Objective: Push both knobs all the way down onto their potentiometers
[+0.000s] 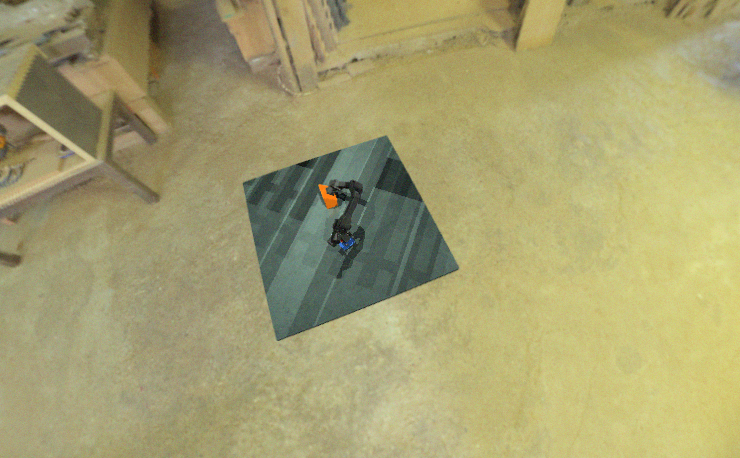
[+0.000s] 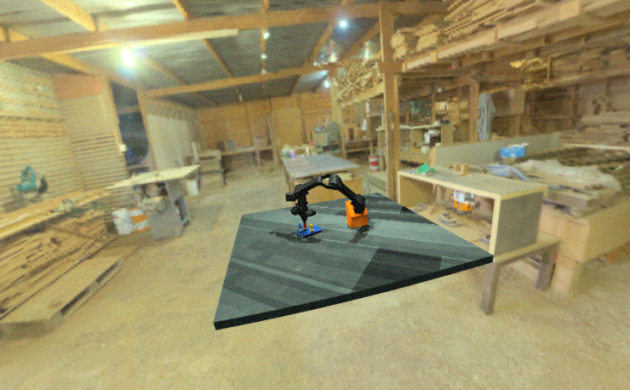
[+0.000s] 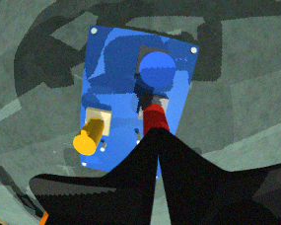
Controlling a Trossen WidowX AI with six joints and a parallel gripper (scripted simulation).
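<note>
The red knob lies 10 mm below my gripper tip. Round my gripper tip: yellow knob: 40 mm behind, 40 mm to the left, 20 mm below.
</note>
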